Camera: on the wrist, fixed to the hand. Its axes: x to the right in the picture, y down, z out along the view.
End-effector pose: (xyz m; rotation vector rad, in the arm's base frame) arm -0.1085 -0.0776 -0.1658 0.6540 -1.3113 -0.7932
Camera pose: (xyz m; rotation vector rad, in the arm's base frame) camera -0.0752 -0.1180 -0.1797 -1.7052 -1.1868 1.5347
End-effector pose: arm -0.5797 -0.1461 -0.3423 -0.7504 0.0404 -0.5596
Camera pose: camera -0.5788 -0.2002 -0.3445 -0.1863 0.4934 2.4507
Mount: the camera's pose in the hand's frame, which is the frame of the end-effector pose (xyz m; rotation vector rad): 0.0272 -0.0302 -0.0358 -0.0566 -0.5887 2.9689
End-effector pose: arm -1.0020 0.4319 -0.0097 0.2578 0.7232 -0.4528
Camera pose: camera -1.0193 0.4107 -0.0565 0.7568 -0.7124 2.2251
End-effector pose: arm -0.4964 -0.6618 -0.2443 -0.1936 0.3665 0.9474
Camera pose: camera -0.4652 -0.6700 -0.2878 -0.6130 0.1973 -2.3140
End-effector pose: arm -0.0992 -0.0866 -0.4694 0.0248 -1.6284 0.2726
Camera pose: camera -0.0608 -0.1050 -0.4359 1.9303 0.5147 -1.8116
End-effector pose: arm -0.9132 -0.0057 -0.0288 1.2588 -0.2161 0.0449
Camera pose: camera -0.8771 0.0166 -0.0624 -0.2365 -2.2915 2.0865
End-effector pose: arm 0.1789 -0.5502 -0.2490 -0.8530 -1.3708 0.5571
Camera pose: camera 0.2140 -0.5541 -0.2079 1.5147 -0.5287 -1.8830
